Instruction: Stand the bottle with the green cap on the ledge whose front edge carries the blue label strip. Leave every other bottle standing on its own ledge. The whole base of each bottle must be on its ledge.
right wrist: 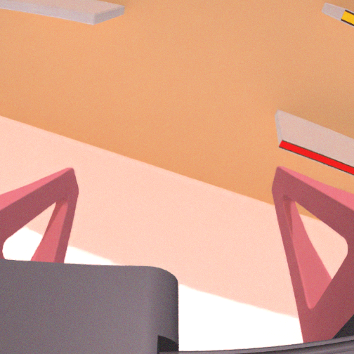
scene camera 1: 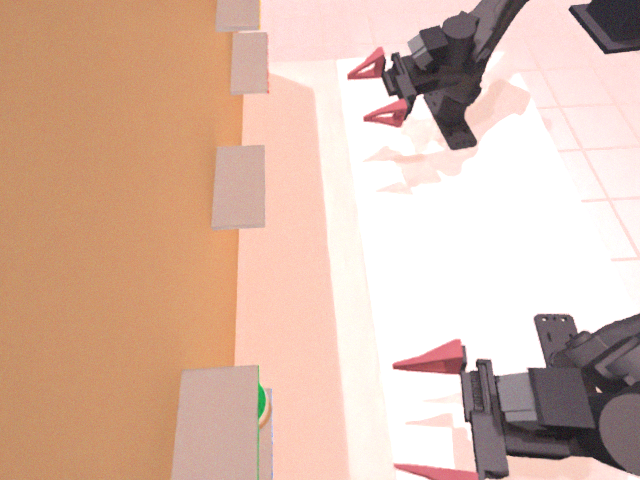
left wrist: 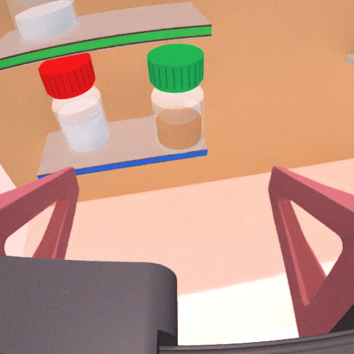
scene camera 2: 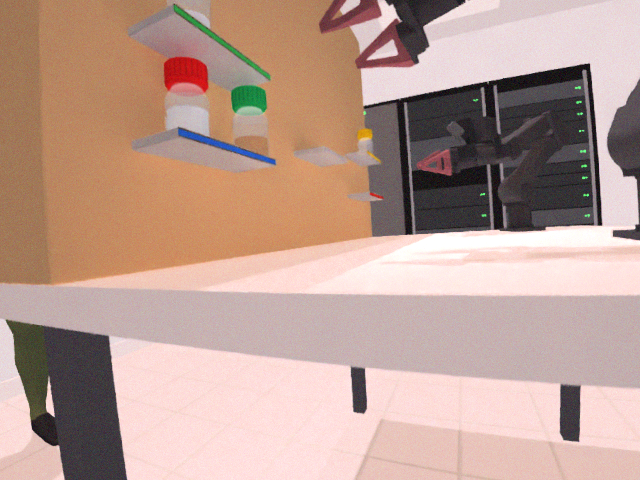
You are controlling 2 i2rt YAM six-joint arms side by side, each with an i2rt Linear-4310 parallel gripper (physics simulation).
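Frame: origin at the left arm's base, x ahead, y left, z up, level; metres.
Seen in the pictures: left gripper, between the fingertips: (scene camera 1: 393, 412) (scene camera 2: 340, 48); right gripper, between the fingertips: (scene camera 1: 355, 97) (scene camera 2: 418, 166); right arm's base, origin of its link: (scene camera 1: 448, 120) (scene camera 2: 520, 230).
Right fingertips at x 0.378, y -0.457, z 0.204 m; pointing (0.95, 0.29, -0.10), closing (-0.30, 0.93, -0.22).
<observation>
Pixels of each thing's top centre, then the offset from my right fingertips to it.
- green-capped bottle, centre of its top: (scene camera 1: 238, 399) (scene camera 2: 248, 92) dx +0.150, dy +0.552, dz +0.058 m
- blue-strip ledge, centre of its top: (scene camera 1: 239, 475) (scene camera 2: 213, 150) dx +0.158, dy +0.625, dz -0.046 m
- red-capped bottle, centre of its top: (scene camera 2: 185, 67) dx +0.162, dy +0.664, dz +0.058 m
- green-strip ledge, centre of its top: (scene camera 1: 213, 477) (scene camera 2: 209, 53) dx +0.158, dy +0.625, dz +0.094 m
- plain ledge, centre of its top: (scene camera 1: 239, 182) (scene camera 2: 322, 155) dx +0.193, dy +0.226, dz +0.024 m
- red-strip ledge, centre of its top: (scene camera 1: 249, 59) (scene camera 2: 366, 195) dx +0.227, dy -0.172, dz -0.046 m
- yellow-strip ledge, centre of its top: (scene camera 2: 363, 157) dx +0.227, dy -0.172, dz +0.094 m
- yellow-capped bottle, centre of its top: (scene camera 2: 364, 131) dx +0.229, dy -0.204, dz +0.199 m
The green-capped bottle (scene camera 1: 261, 403) (scene camera 2: 249, 121) (left wrist: 176, 100) stands upright near the right front corner of the blue-strip ledge (scene camera 1: 266, 449) (scene camera 2: 211, 156) (left wrist: 127, 135); its base appears wholly on the ledge, close to the front edge. A red-capped bottle (scene camera 2: 186, 98) (left wrist: 82, 120) stands at the left of the same ledge. A bottle (scene camera 2: 195, 11) (left wrist: 46, 20) with its cap out of view stands on the green-strip ledge (scene camera 1: 217, 423) (scene camera 2: 206, 46) (left wrist: 145, 21) above. My left gripper (scene camera 1: 394, 416) (scene camera 2: 338, 48) (left wrist: 173, 177) is open and empty, back from the ledges. My right gripper (scene camera 1: 356, 98) (scene camera 2: 419, 164) (right wrist: 174, 177) is open and empty, far from the bottles.
A plain ledge (scene camera 1: 238, 186) (scene camera 2: 320, 156) (right wrist: 65, 9), a red-strip ledge (scene camera 1: 250, 62) (scene camera 2: 361, 196) (right wrist: 320, 135) and a yellow-strip ledge (scene camera 1: 237, 14) (scene camera 2: 361, 159) are on the brown wall (scene camera 2: 206, 222). A yellow-capped bottle (scene camera 2: 364, 142) stands on the yellow-strip ledge.
</observation>
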